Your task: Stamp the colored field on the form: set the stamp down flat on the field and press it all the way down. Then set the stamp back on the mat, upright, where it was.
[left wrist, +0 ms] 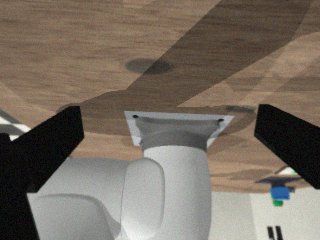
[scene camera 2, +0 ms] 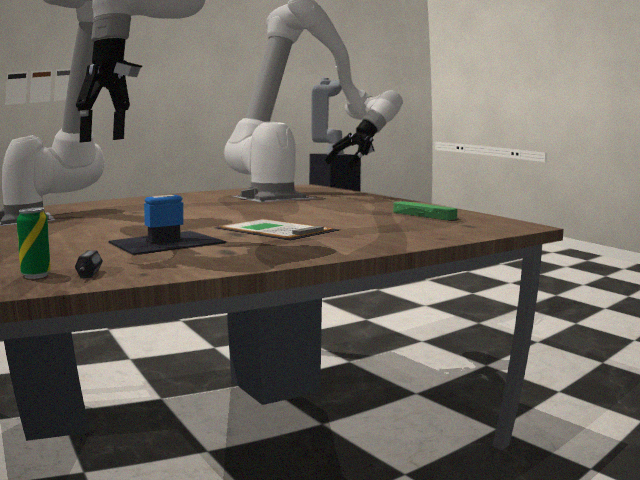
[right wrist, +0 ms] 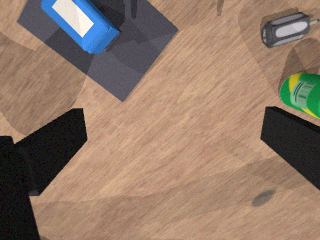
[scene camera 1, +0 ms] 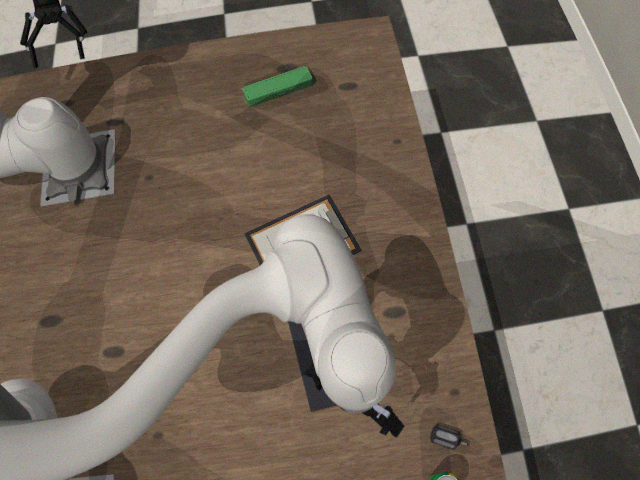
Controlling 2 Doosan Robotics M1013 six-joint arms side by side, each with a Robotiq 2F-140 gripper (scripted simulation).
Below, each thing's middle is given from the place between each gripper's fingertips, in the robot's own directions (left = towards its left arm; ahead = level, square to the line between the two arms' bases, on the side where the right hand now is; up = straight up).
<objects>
The blue stamp [scene camera 2: 163, 215] is 19 cm below my right hand [scene camera 2: 102, 140], 16 cm to the left of it and 2 cm behind it. Also, from my right hand: dark mat [scene camera 2: 138, 245]: 24 cm below, 16 cm to the left, 2 cm behind.
Right now my left hand [scene camera 2: 337, 163] is 96 cm to the left of the blue stamp, 70 cm short of it and 7 cm above it. Also, from my left hand: dark mat: 96 cm to the right, 70 cm ahead, 12 cm below.
</objects>
